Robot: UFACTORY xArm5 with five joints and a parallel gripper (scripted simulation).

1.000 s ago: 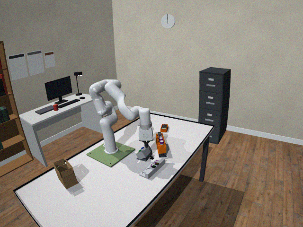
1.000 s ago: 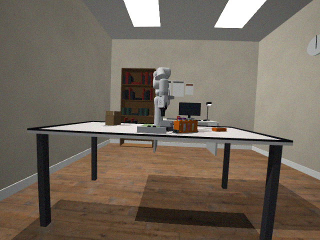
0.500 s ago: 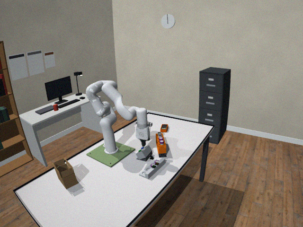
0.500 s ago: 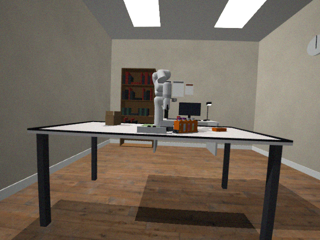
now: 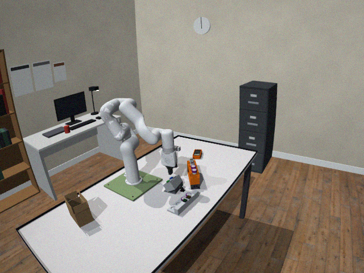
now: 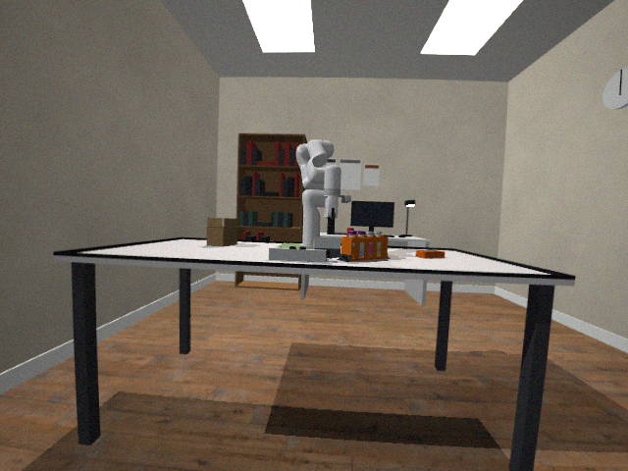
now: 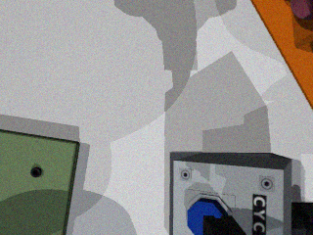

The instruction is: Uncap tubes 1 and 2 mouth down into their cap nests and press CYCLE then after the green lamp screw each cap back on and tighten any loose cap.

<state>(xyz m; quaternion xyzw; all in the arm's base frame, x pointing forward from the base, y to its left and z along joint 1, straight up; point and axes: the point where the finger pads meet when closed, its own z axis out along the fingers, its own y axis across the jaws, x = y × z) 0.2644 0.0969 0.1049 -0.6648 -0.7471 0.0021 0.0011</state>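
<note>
The blue cycle key is 50 mm below my hand. Also, from my hand: grey key housing (70 mm below, 20 mm to the right, 20 mm ahead); then cap 4 (130 mm ahead, 80 mm to the left); then green ready key (50 mm below, 40 mm to the right, 10 mm ahead).
</note>
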